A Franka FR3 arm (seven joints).
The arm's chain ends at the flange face. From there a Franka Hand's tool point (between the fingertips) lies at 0.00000 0.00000 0.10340 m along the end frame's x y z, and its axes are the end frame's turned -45 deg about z.
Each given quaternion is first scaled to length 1.
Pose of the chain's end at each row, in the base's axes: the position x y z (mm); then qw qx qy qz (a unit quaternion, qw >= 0):
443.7, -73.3, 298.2, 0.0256, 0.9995, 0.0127, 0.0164
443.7, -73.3, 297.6, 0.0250, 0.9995, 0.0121, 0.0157
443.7, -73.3, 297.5, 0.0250, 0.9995, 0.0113, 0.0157
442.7, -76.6, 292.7, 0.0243, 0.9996, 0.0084, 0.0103
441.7, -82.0, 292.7, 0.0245, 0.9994, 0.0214, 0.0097
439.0, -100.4, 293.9, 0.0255, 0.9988, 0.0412, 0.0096
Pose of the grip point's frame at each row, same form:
447.2, -78.5, 195.0, 0.0299, 0.9185, 0.3942, 0.0054
447.0, -78.4, 194.4, 0.0291, 0.9188, 0.3937, 0.0049
447.0, -78.4, 194.3, 0.0291, 0.9191, 0.3929, 0.0049
444.9, -81.6, 189.4, 0.0264, 0.9203, 0.3903, 0.0002
443.8, -87.0, 189.4, 0.0263, 0.9152, 0.4022, -0.0004
441.2, -105.6, 190.7, 0.0272, 0.9070, 0.4203, -0.0009

